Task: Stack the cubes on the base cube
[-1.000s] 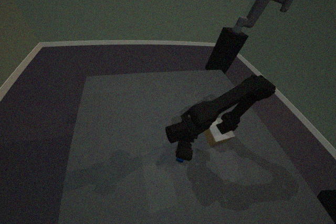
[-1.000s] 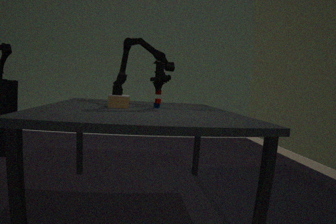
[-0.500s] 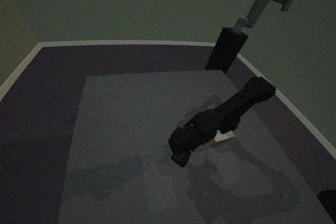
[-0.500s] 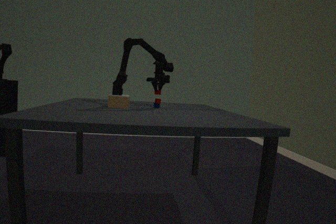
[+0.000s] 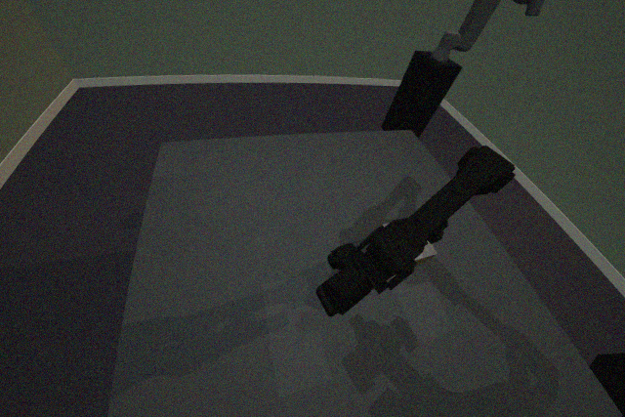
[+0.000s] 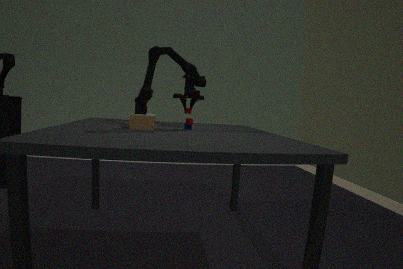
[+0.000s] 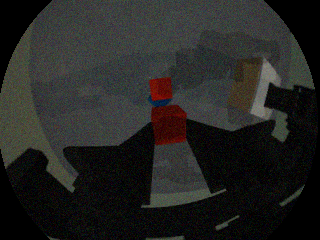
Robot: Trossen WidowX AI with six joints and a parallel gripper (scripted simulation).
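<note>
Right now the blue cube is 100 mm below my gripper tip and 10 mm to the right of it.
</note>
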